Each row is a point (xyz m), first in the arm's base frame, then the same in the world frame.
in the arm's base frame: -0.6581 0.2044 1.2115
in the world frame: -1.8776 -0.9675 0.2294
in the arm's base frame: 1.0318 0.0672 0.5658
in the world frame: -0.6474 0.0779 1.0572
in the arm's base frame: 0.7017 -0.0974 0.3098
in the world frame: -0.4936 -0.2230 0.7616
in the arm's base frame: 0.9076 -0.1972 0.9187
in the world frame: -0.8591 -0.2486 1.2990
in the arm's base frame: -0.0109 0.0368 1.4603
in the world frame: -1.7534 -0.7197 0.8867
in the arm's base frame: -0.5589 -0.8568 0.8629
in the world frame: -1.0779 -1.6712 0.5799
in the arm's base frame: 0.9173 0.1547 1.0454
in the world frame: -1.1169 0.0102 1.2180
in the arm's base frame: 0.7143 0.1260 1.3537
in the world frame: -1.4297 -0.1800 1.2730
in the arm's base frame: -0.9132 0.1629 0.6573
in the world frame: -1.5109 -1.0881 -0.2448
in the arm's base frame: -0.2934 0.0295 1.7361
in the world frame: -2.0803 -0.9394 0.8594
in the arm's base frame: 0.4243 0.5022 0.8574
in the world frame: -1.3124 -0.0107 0.6176
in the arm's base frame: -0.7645 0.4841 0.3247
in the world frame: -1.3320 -0.7054 -0.4844
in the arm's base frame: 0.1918 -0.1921 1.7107
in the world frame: -1.7732 -0.7994 1.2732
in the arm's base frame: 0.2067 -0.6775 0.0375
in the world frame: -0.2014 -0.9435 0.5355
